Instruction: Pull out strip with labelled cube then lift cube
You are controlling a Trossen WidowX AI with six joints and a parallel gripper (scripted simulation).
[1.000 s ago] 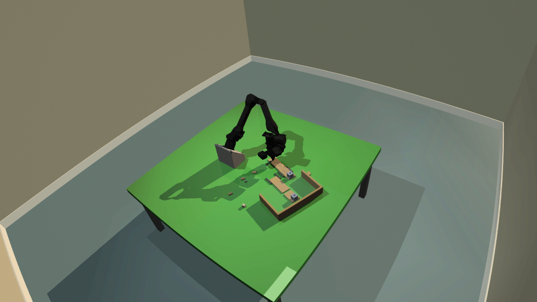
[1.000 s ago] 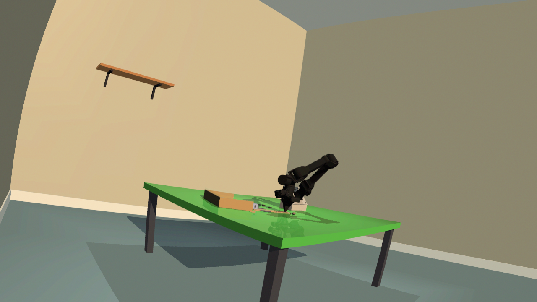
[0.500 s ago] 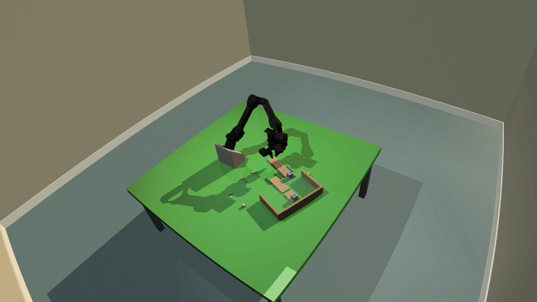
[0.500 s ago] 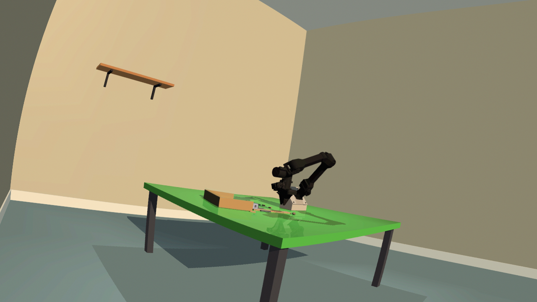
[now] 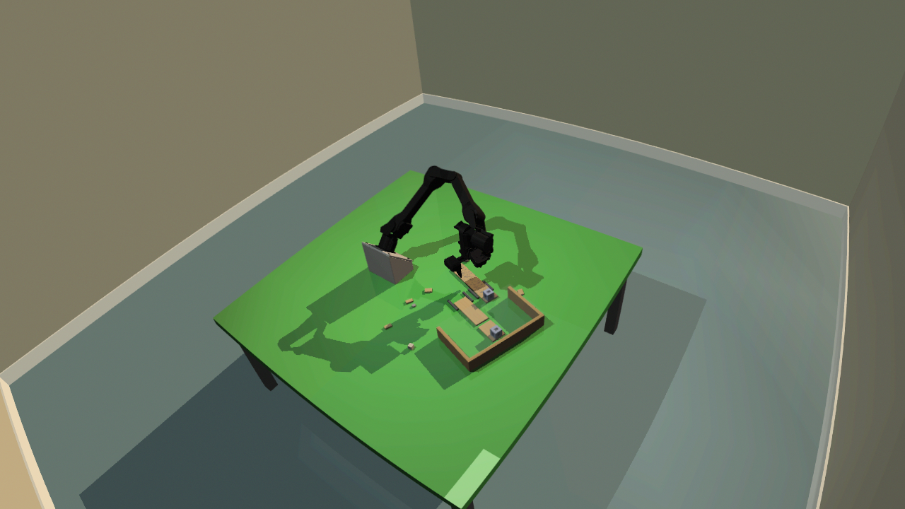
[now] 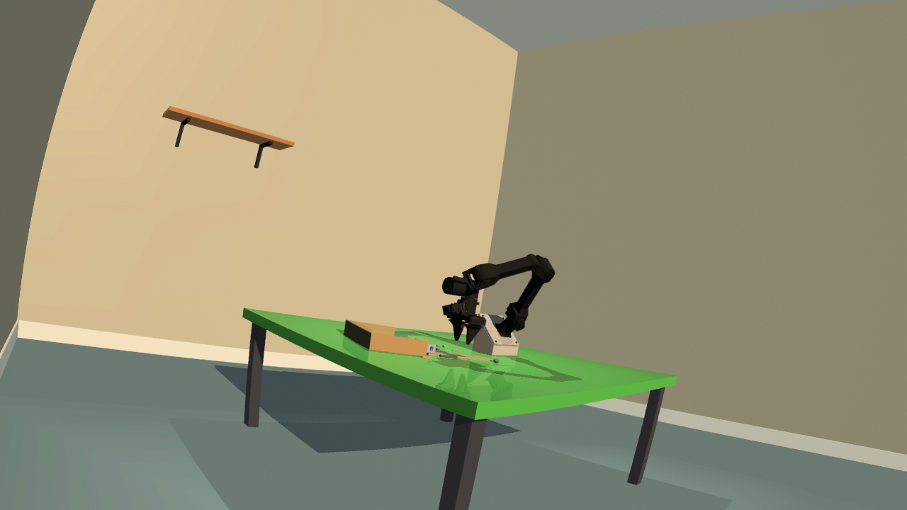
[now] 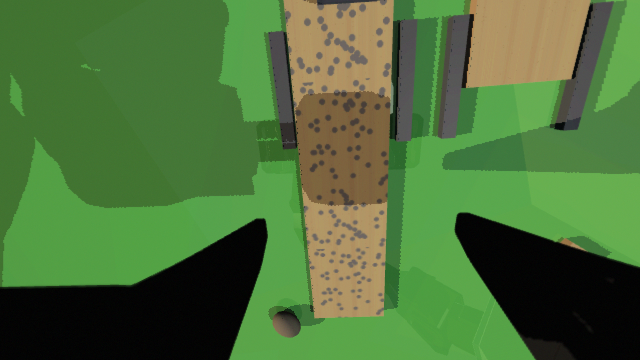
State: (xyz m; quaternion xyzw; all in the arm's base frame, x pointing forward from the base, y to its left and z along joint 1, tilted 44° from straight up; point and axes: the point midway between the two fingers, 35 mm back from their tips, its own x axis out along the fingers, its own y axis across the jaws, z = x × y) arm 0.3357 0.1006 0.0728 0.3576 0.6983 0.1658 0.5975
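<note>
My gripper tip is now 5 cm above the speckled strip and 1 cm short of it.
</note>
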